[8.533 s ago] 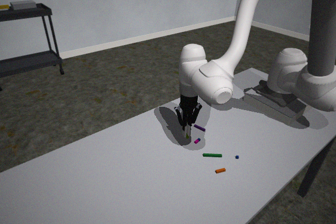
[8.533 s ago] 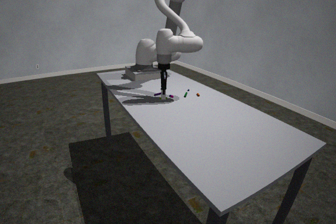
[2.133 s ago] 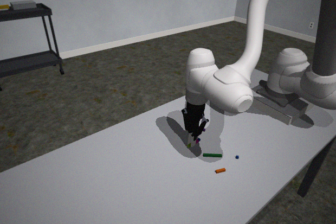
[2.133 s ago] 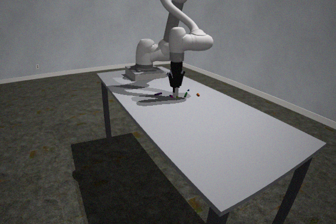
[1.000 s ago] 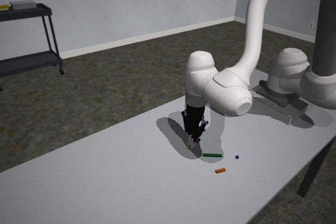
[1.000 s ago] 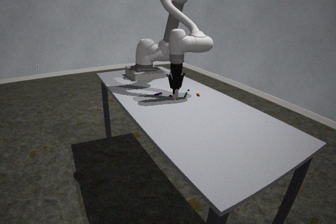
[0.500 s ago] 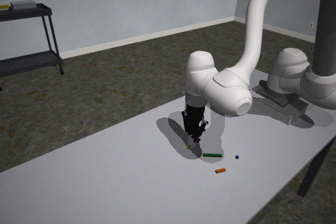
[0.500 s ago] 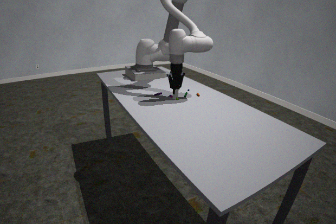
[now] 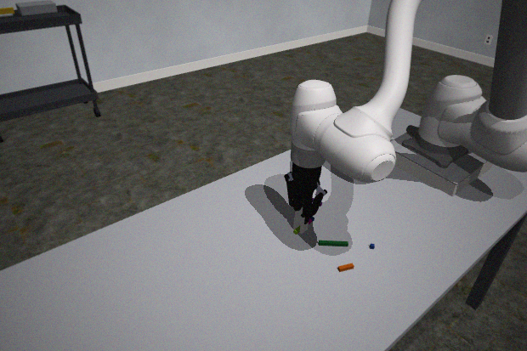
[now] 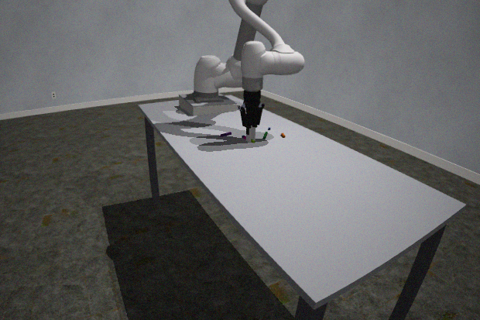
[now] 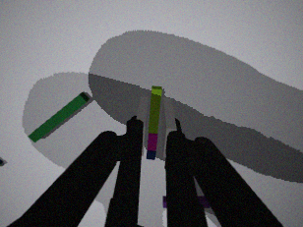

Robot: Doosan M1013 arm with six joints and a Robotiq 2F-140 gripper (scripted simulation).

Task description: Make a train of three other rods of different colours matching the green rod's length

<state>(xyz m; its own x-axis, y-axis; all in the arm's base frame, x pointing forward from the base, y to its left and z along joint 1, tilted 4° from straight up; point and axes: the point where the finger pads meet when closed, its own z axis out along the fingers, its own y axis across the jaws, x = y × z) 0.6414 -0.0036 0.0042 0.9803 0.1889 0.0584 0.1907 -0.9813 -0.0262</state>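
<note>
Now: hand 3 cm above the lime rod. Also, from my hand: magenta rod: 4 cm behind, 3 cm below, 1 cm to the right; then purple rod: 11 cm behind, 7 cm to the right, 3 cm below; then green rod: 10 cm to the left, 4 cm behind, 3 cm below.
</note>
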